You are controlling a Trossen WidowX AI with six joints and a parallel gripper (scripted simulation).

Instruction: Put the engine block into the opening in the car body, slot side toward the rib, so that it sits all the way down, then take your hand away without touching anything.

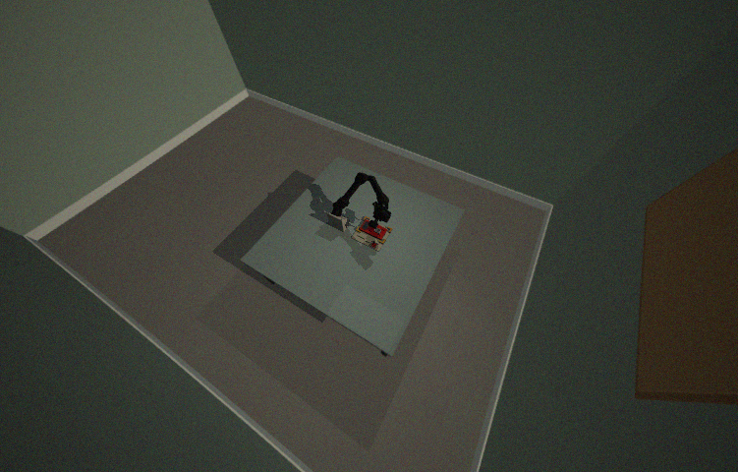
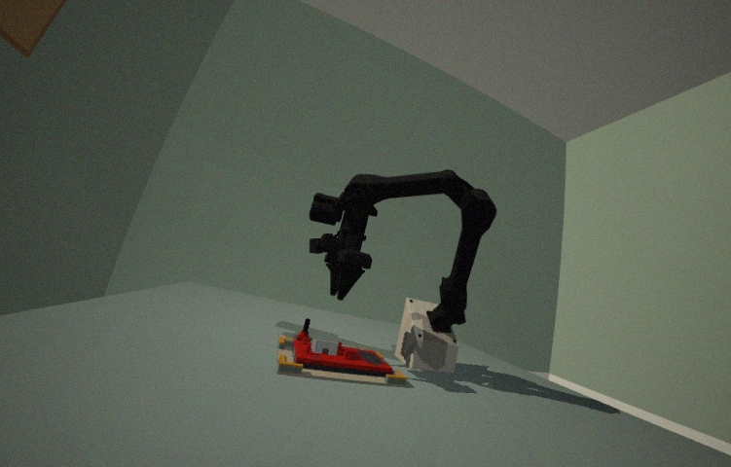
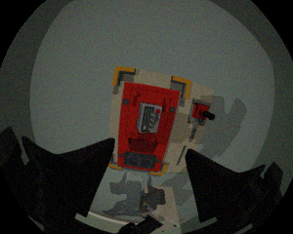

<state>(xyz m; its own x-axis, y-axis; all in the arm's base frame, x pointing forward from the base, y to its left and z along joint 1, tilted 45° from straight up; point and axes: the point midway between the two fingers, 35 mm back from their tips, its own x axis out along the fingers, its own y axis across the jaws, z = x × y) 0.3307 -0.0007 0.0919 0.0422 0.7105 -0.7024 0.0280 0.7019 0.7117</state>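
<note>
My gripper tip is now 11 cm above the grey engine block and 1 cm to the right of it.
</note>
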